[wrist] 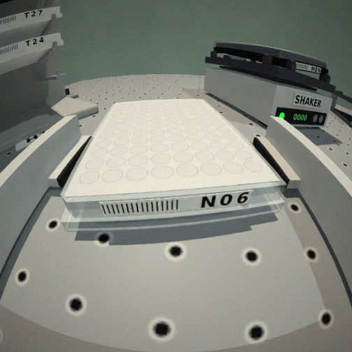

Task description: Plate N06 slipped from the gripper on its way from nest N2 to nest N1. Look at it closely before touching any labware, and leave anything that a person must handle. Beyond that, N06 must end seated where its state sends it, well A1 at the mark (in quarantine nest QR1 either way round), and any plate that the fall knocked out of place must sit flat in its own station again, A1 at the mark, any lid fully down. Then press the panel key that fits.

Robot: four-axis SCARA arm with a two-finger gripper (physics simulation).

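Observation:
Plate N06 (pixel 165 150) is in the middle of the wrist view, well side up, with a pale top, round wells and clear side walls. Its barcode and N06 label face me. It looks level, just above or on the perforated deck (pixel 210 295); a shadow shows under its front edge. I cannot make out the A1 corner, nor clearly whether a lid is on. My gripper (pixel 173 124) is open, with one dark-padded finger along each long side of the plate, close to its walls. Nests N1, N2 and QR1 and the panel keys cannot be made out.
The shaker (pixel 240 92) stands at the back right, its display (pixel 300 117) reading 0000 beside a green light. A dark-topped plate with a small label, seemingly M06 (pixel 309 68), sits on it. At the left, a rack holds plates T27 (pixel 33 14) and T24 (pixel 35 41).

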